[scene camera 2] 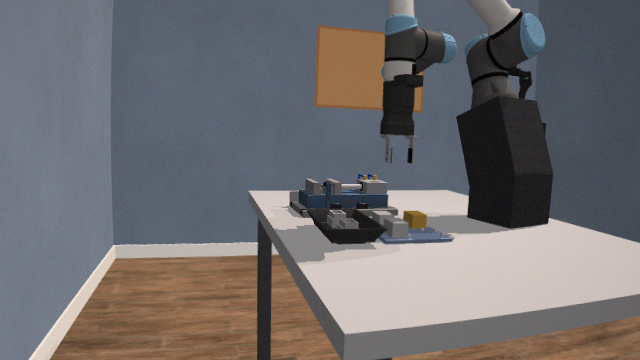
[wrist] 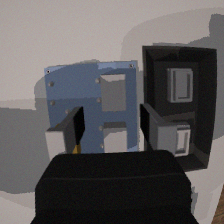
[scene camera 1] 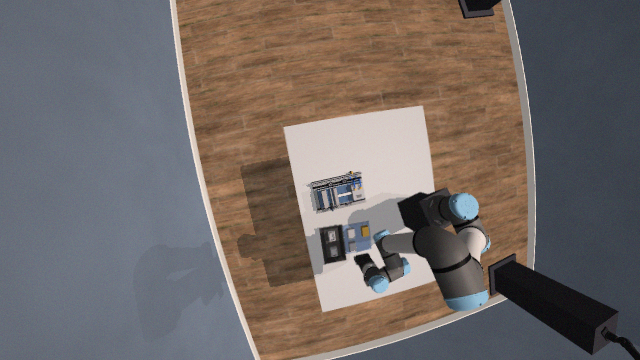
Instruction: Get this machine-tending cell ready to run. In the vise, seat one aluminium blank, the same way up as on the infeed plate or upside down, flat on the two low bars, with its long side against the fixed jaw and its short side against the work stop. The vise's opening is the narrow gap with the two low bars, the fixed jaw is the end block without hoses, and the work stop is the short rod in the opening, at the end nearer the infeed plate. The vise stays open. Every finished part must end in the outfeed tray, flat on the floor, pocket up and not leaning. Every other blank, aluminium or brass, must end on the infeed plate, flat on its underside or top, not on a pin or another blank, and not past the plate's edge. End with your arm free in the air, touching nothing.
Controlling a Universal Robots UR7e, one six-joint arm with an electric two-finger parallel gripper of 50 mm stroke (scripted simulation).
Note:
I see my gripper (scene camera 2: 399,162) and a grey finished part (wrist: 184,77).
My gripper shows as well in the wrist view (wrist: 112,117).

